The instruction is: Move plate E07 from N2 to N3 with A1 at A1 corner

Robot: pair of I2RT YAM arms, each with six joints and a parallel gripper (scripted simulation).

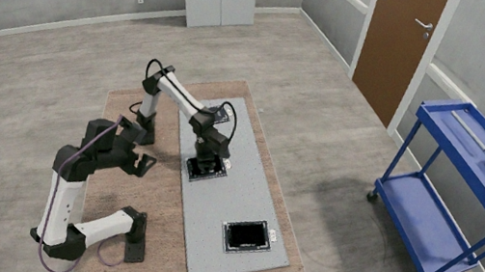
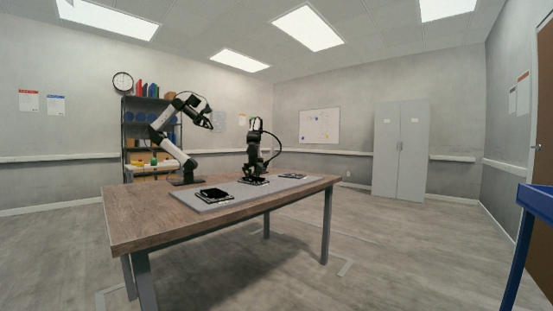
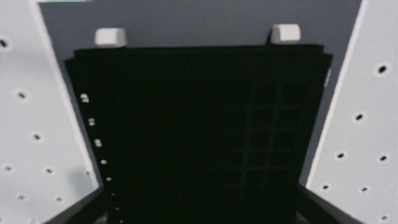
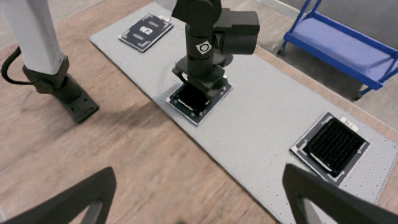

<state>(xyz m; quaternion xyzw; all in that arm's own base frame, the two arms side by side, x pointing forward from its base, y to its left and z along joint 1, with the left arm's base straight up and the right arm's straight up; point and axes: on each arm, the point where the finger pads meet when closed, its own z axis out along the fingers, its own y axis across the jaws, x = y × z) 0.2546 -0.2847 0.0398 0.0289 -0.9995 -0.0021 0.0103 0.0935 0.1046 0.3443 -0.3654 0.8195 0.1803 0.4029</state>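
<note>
The nest N3 lies 2 cm below my left hand.
</note>
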